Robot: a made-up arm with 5 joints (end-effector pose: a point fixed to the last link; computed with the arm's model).
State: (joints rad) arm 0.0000 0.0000 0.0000 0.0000 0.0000
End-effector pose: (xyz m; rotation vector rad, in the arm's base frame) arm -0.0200 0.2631 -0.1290 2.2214 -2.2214 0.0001
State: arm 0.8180 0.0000 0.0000 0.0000 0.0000
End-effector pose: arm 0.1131 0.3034 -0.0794 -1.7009 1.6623 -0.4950
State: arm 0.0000 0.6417 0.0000 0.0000 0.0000
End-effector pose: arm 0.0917 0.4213 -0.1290 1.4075 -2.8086 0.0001
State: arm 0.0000 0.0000 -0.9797 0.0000 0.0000
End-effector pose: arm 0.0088 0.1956 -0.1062 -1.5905 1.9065 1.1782
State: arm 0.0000 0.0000 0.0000 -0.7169 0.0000
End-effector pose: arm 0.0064 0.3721 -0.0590 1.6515 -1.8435 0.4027
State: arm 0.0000 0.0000 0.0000 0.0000 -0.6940
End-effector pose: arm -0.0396 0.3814 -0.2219 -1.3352 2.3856 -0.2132
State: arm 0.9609 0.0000 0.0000 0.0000 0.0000
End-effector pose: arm 0.1302 0.3089 -0.0599 -1.6043 1.5606 -0.5601
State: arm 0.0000 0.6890 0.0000 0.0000 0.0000
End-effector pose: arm 0.1036 0.4297 -0.1290 1.3407 -2.8411 0.0001
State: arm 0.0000 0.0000 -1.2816 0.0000 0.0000
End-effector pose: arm 0.0155 0.1733 -0.1141 -1.3495 1.7399 1.4559
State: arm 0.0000 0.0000 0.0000 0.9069 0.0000
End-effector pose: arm -0.0079 0.2252 -0.2891 -1.7317 1.5007 0.4842
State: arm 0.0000 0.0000 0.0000 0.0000 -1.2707
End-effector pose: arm 0.0193 0.4804 -0.2751 -0.6268 2.3270 -0.3450
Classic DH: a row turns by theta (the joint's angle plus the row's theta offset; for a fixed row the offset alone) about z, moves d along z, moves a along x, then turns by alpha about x. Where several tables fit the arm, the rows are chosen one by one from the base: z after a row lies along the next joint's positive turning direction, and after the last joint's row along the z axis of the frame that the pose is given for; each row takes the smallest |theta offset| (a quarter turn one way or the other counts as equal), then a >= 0, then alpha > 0; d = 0 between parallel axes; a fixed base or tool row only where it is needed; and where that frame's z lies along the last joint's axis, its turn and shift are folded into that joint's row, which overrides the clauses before.
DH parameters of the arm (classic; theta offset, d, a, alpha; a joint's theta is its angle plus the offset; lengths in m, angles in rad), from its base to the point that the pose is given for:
base (fixed): 0.2844 0.0632 0.0669 1.5443
joint 1: 0 -0.0902 0.2449 1.5973
joint 2: 1.5049 0.29 -0.1262 -1.7411
joint 3: -1.155 -0.0435 -0.034 -2.3933
joint 4: 1.4933 -0.0792 -0.0184 -1.8823
joint 5: -0.8649 0.0355 -0.2207 -2.4666
tool (fixed): 1.9896 -0.0521 0 0

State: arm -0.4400 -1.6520 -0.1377 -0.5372 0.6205
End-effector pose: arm 0.1513 -0.0045 -0.0206 2.3782 0.7315 0.0647
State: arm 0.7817 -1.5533 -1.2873 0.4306 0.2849
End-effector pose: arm 0.4007 -0.0483 -0.0250 -2.8985 -0.1015 1.2020
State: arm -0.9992 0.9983 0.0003 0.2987 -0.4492
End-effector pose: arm -0.1222 0.4172 -0.3445 0.4216 -2.5658 0.4216
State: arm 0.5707 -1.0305 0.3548 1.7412 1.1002
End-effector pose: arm 0.4728 0.1763 -0.1337 -2.2197 -1.3826 -0.2403
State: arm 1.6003 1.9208 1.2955 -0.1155 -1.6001
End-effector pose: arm 0.5322 0.3413 0.4607 1.6511 2.0929 -0.7506
